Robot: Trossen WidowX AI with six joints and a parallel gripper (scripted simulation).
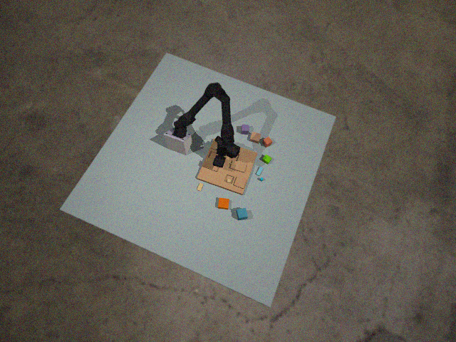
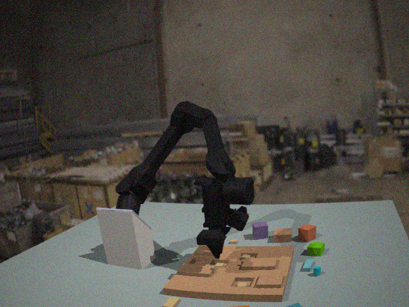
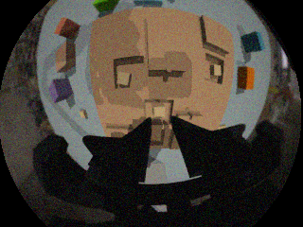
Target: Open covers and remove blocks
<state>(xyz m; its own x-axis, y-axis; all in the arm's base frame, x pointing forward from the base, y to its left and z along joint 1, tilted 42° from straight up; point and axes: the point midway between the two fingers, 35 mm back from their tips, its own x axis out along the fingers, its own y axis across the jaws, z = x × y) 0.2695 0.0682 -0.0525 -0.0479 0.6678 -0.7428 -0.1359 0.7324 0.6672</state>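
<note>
Right now the tan puzzle board is 50 mm ahead of my gripper tip, 30 mm below it and 10 mm to the right of it. From my gripper tip the other things lie so: small tan bar: 210 mm to the right, 50 mm behind, 40 mm below; then purple block: 270 mm to the left, 50 mm ahead, 20 mm below; then light blue bar: 250 mm ahead, 40 mm to the left, 40 mm below.
</note>
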